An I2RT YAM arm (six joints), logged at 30 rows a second.
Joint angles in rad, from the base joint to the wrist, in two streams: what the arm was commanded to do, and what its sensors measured. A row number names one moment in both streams.
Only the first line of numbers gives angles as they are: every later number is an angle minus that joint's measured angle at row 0.
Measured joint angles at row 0:
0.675, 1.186, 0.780, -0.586, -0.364, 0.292
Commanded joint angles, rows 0 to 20:
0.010, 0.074, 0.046, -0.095, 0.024, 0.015
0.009, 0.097, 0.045, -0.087, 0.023, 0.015
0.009, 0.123, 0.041, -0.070, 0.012, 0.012
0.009, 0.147, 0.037, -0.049, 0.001, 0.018
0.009, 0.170, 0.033, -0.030, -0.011, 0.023
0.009, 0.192, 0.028, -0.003, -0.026, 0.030
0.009, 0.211, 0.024, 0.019, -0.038, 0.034
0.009, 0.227, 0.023, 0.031, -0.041, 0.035
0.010, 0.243, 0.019, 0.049, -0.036, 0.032
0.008, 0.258, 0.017, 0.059, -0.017, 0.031
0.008, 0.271, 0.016, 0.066, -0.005, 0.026
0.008, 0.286, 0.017, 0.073, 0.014, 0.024
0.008, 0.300, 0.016, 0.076, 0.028, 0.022
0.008, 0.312, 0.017, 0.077, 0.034, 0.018
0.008, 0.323, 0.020, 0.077, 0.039, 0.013
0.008, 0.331, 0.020, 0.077, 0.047, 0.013
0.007, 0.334, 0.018, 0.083, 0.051, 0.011
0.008, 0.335, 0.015, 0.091, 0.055, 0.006
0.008, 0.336, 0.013, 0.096, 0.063, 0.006
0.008, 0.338, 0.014, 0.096, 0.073, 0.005
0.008, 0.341, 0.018, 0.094, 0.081, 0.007
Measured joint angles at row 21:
0.000, 0.324, 0.012, 0.082, 0.023, 0.011
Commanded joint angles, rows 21 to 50:
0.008, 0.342, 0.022, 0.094, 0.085, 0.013
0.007, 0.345, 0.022, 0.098, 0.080, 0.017
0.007, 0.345, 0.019, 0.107, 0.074, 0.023
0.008, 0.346, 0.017, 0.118, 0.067, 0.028
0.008, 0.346, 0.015, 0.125, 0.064, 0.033
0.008, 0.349, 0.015, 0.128, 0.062, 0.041
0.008, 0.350, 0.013, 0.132, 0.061, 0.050
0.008, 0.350, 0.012, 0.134, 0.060, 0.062
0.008, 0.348, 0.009, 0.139, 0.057, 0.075
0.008, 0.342, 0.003, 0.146, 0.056, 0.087
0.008, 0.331, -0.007, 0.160, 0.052, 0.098
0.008, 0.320, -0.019, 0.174, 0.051, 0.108
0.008, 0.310, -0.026, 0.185, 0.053, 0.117
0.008, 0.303, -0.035, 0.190, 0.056, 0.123
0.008, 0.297, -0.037, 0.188, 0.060, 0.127
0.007, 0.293, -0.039, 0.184, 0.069, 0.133
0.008, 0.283, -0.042, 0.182, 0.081, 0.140
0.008, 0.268, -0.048, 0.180, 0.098, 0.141
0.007, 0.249, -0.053, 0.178, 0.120, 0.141
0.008, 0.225, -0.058, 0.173, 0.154, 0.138
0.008, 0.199, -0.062, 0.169, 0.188, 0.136
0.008, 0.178, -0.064, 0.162, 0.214, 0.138
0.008, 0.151, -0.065, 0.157, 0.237, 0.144
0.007, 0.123, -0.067, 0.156, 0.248, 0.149
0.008, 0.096, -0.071, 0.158, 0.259, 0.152
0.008, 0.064, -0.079, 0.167, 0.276, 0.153
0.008, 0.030, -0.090, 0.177, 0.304, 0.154
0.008, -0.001, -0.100, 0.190, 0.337, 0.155
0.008, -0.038, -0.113, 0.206, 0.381, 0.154
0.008, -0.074, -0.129, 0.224, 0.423, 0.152
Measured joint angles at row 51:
0.000, -0.007, -0.089, 0.192, 0.274, 0.142
